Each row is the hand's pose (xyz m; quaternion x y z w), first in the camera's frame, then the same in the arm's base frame.
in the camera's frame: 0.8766 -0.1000 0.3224 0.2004 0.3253 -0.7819 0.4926
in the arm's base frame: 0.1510 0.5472 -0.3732 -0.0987 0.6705 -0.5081 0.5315
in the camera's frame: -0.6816 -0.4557 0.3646 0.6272 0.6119 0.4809 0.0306
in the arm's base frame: -0.5278 -0.8062 0.1404 -0.5028 -0.6451 -0.3362 0.4670
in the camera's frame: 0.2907 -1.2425 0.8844 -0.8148 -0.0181 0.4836 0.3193
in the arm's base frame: 0.7203 -0.7336 -0.3806 -0.4649 -0.2770 0.7910 0.2855
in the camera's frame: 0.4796 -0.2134 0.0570 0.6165 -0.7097 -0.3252 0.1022
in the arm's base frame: -0.2088 0.2213 -0.4461 0.6755 -0.3034 -0.5970 0.3086
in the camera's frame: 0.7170 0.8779 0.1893 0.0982 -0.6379 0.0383 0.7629
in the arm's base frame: -0.4545 1.1327 0.1654 0.4642 -0.2656 0.1229 0.8360
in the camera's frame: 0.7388 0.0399 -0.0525 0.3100 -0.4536 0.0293 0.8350
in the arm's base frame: -0.2527 0.5947 -0.4911 0.5963 -0.0112 0.1054 0.7957
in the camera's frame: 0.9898 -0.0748 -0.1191 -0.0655 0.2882 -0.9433 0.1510
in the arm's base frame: -0.1116 0.7004 -0.7136 -0.4383 0.4684 -0.6780 0.3589
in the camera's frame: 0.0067 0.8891 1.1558 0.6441 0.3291 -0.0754 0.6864
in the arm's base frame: -0.1642 0.5169 1.1531 0.5576 0.7422 0.0135 0.3716
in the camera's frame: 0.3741 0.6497 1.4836 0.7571 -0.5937 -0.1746 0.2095
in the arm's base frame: 0.3760 0.5681 1.0801 0.8301 -0.1518 -0.4559 0.2830
